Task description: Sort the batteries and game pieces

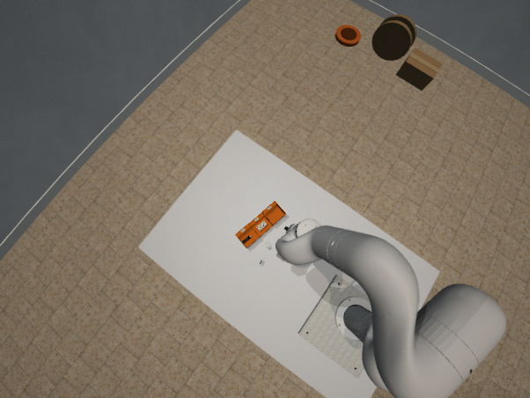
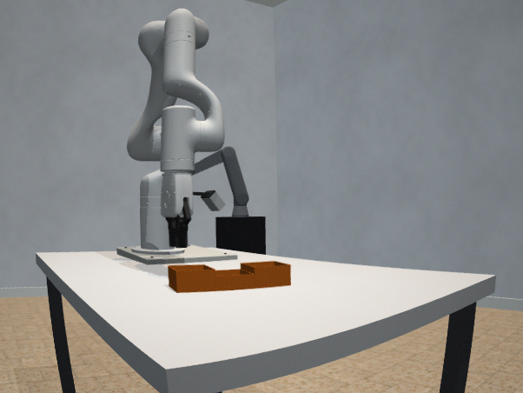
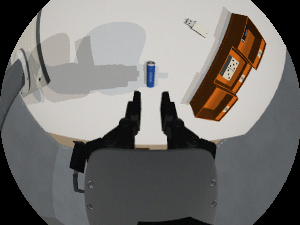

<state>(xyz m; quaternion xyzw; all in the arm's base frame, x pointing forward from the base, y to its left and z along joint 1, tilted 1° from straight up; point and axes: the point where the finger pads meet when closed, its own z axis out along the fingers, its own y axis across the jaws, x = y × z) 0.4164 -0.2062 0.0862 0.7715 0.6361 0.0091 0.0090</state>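
Right now my hand is 90 mm above the blue battery. From my hand the other things lie so: black battery (200 mm ahead, 110 mm to the left, 80 mm below); then bin (170 mm ahead, 10 mm to the left, 70 mm below).
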